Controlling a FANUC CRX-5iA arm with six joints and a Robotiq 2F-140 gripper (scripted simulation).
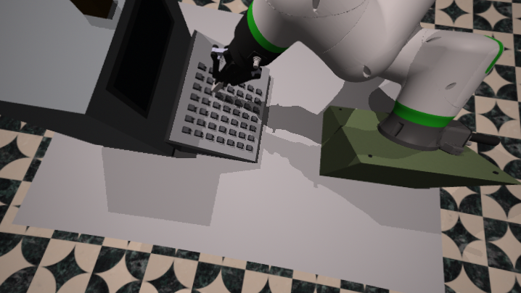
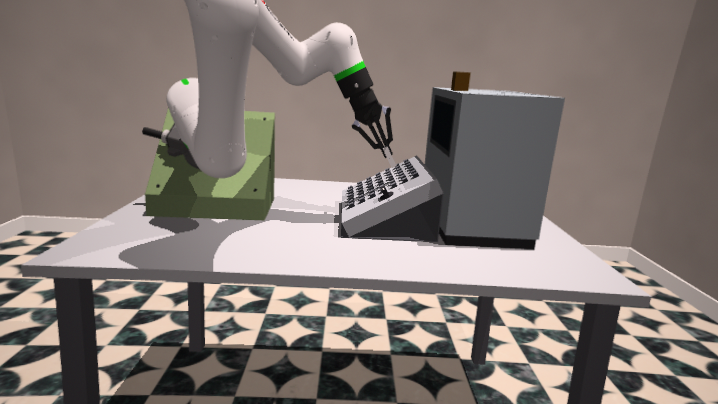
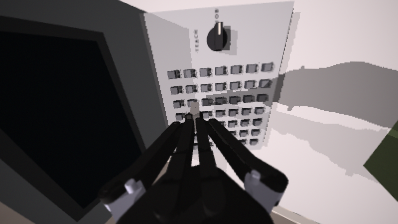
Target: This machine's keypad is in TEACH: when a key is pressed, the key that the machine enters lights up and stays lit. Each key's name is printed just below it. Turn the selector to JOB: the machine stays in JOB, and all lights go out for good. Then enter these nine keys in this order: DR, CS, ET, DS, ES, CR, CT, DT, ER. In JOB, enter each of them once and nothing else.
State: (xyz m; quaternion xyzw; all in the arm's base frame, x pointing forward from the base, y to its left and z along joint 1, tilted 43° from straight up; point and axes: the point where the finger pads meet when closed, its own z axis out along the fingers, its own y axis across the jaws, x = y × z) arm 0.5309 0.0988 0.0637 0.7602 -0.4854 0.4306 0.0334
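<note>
Right now the key is 10 cm below my hand, 5 cm behind it and 3 cm to the left of it. Round my hand: black selector knob 13 cm to the right, 8 cm below; grey keypad 12 cm below, 1 cm to the right, 1 cm ahead.
</note>
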